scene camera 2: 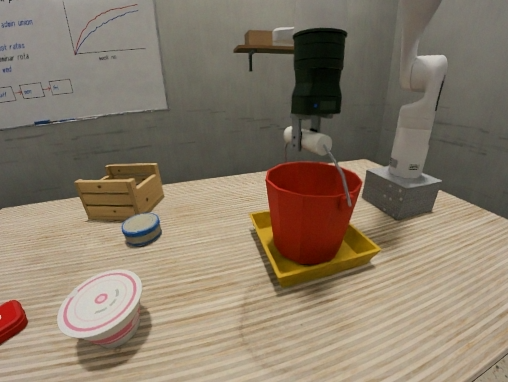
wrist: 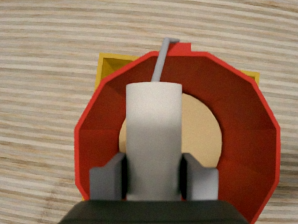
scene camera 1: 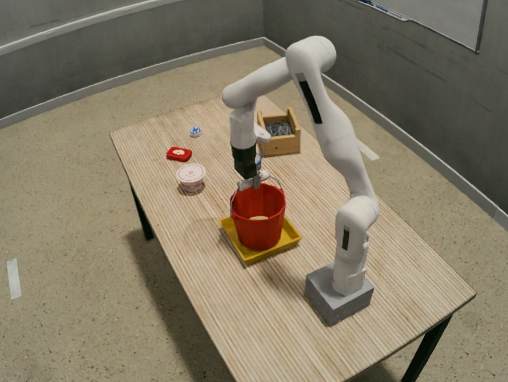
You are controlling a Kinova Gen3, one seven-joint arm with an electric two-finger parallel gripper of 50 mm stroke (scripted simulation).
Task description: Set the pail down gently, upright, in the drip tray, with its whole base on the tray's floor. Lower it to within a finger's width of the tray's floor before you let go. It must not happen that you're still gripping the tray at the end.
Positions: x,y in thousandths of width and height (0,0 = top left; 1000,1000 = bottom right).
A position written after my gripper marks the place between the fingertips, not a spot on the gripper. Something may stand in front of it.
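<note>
My gripper (scene camera 2: 601,389), (wrist: 518,757), (scene camera 1: 499,483). Red pail (scene camera 2: 609,601), (wrist: 827,681), (scene camera 1: 509,564). Yellow drip tray (scene camera 2: 704,651), (wrist: 361,283), (scene camera 1: 570,609). Blue-rimmed round tin (scene camera 2: 282,601), out of frame in the wrist view.
</note>
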